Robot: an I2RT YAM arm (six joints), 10 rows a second.
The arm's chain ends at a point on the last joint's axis. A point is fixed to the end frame.
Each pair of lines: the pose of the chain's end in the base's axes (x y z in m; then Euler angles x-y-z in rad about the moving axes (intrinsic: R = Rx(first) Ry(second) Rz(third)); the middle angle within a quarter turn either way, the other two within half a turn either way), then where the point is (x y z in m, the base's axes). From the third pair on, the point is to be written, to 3 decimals.
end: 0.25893, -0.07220, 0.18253, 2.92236, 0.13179, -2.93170
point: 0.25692 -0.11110 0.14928
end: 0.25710, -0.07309, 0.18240, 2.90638, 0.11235, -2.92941
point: 0.25423 -0.11249 0.14981
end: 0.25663, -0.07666, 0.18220, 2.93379, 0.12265, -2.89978
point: 0.253 -0.115 0.148
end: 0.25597, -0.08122, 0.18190, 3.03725, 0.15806, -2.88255
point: 0.254 -0.116 0.144
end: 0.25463, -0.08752, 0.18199, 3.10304, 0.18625, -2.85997
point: 0.253 -0.119 0.142
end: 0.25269, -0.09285, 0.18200, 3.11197, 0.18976, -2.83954
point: 0.250 -0.124 0.141
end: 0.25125, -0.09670, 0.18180, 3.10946, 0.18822, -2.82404
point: 0.248 -0.128 0.141
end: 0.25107, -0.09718, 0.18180, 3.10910, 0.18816, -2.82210
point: 0.248 -0.128 0.141
